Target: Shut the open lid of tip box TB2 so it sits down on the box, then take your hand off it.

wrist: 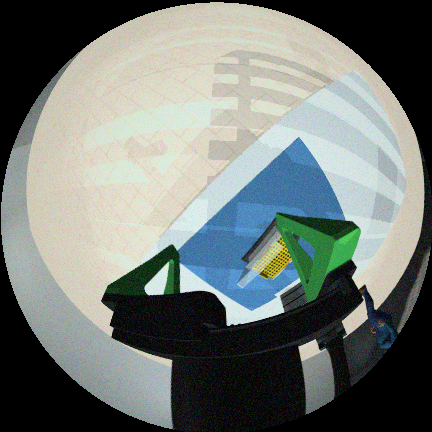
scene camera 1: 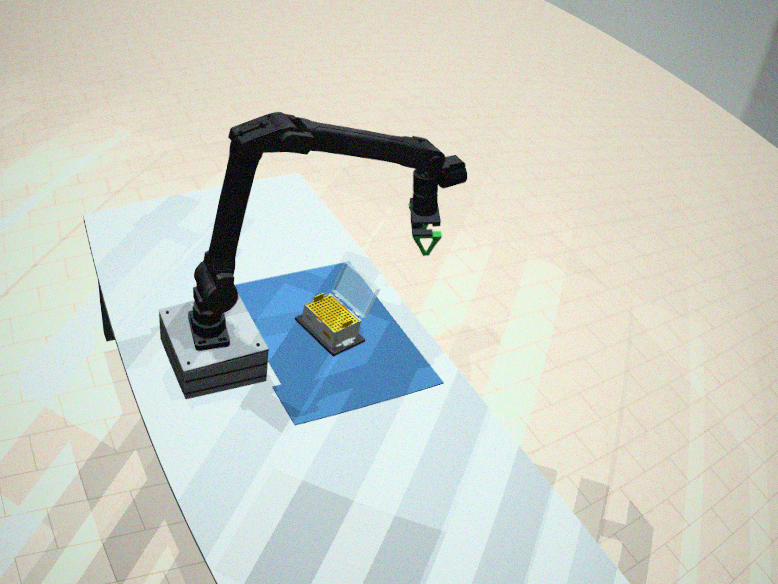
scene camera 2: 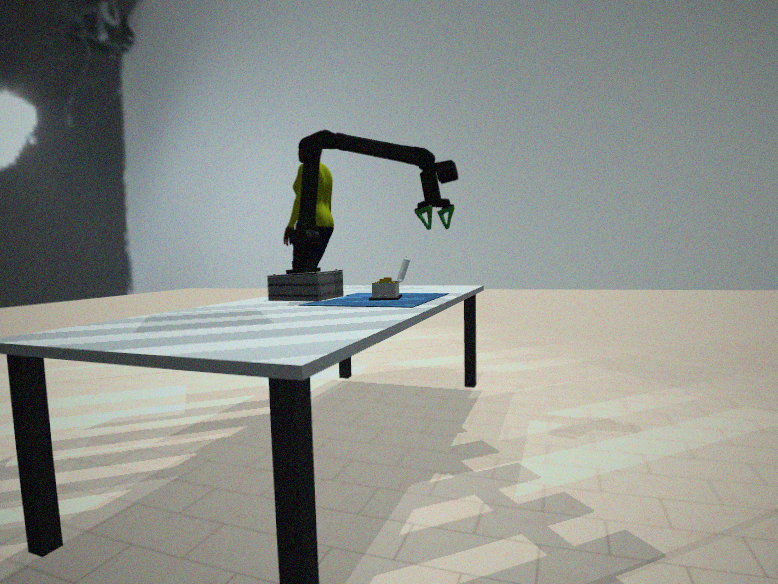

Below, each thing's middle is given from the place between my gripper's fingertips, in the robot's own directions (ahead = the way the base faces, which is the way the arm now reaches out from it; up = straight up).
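The clear lid (scene camera 1: pixel 352 286) is 140 mm below my hand, 150 mm behind it and 20 mm to the left of it. I also see the yellow perforated rack (scene camera 1: pixel 328 309), which is 180 mm below my hand, 210 mm behind it and 10 mm to the right.
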